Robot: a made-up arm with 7 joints.
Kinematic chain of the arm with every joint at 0, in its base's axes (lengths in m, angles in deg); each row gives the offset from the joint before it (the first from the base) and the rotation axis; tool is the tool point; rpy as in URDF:
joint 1: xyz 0 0 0.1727 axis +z
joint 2: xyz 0 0 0 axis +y
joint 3: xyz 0 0 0.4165 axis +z
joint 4: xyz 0.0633 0 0 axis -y
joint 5: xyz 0.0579 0 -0.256 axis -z
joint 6: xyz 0 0 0 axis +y
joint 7: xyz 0.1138 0 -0.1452 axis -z
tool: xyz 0 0 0 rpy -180 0 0
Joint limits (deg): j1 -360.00..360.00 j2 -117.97..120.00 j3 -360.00..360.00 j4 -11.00..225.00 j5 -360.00..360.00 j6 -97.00..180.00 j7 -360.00..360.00
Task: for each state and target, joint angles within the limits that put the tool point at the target. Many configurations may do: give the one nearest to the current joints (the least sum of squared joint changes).
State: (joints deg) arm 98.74 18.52 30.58 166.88 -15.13 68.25 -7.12
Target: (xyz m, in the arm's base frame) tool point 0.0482 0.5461 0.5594
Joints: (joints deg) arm 78.54 20.33 16.55 131.19 -16.50 105.70 -7.12
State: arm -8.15 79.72 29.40 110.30 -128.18 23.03 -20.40
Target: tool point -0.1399 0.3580 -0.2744
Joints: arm 40.61 120.00 42.32 76.79 -130.39 17.12 -20.40
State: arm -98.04 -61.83 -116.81 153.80 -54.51 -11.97 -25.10
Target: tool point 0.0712 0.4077 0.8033
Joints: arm -101.19 -45.30 -115.35 173.11 -55.08 -36.77 -25.10
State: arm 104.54 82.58 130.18 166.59 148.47 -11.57 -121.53
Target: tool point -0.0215 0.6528 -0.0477
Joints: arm 72.50 109.44 121.12 172.03 141.64 -53.06 -121.53
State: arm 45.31 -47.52 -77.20 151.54 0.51 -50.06 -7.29
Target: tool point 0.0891 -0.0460 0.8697
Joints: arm 49.14 -3.09 -77.20 119.48 -13.18 -77.50 -7.29
